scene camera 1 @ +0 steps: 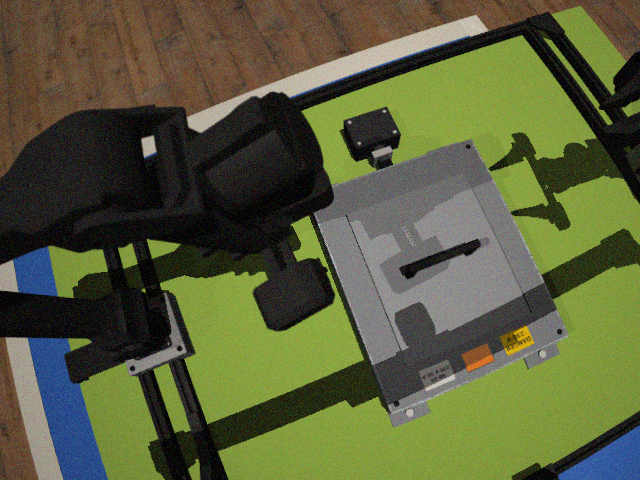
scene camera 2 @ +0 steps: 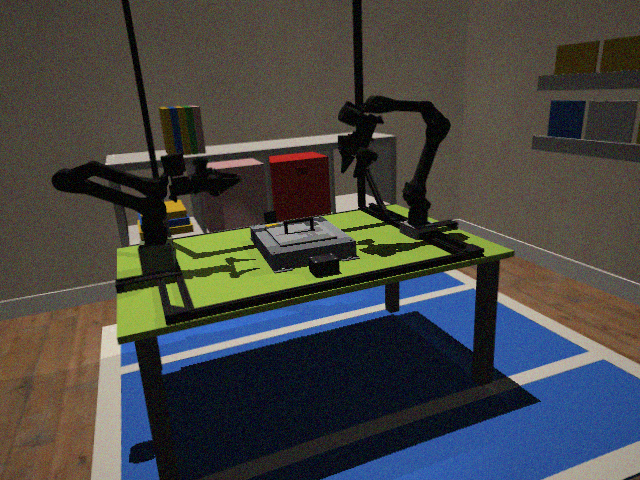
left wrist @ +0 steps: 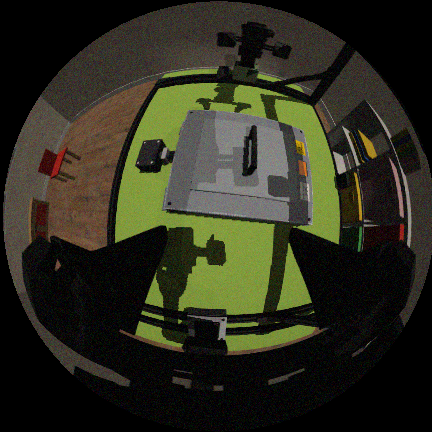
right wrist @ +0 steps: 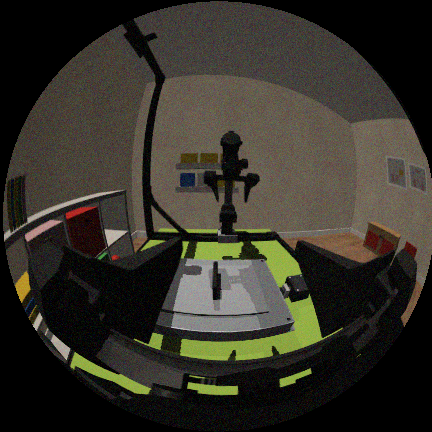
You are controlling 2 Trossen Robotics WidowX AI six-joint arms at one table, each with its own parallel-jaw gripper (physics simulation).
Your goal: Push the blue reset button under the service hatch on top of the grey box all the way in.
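The grey box (scene camera 1: 356,297) (scene camera 2: 289,258) (left wrist: 225,206) (right wrist: 225,328) sits on the green table. Its service hatch (scene camera 1: 496,279) (left wrist: 275,150) (right wrist: 245,302) lies flat and closed on top, with a black bar handle (scene camera 1: 442,257) (left wrist: 251,150) (right wrist: 216,281) standing up from it. The blue reset button does not show; the hatch covers the area under it. My left gripper (scene camera 2: 351,167) (left wrist: 230,233) is open and empty, high above the table beside the box; in scene camera 1 its fingers are mostly hidden. My right gripper (scene camera 1: 603,118) is open and empty, raised on the box's other side.
A small black box (scene camera 1: 371,129) (scene camera 2: 324,264) (left wrist: 151,155) (right wrist: 298,287) is joined to the grey box's side by a short connector. Black rails (scene camera 1: 413,62) frame the table. Yellow, orange and white labels line one box edge. Arm shadows cross the hatch.
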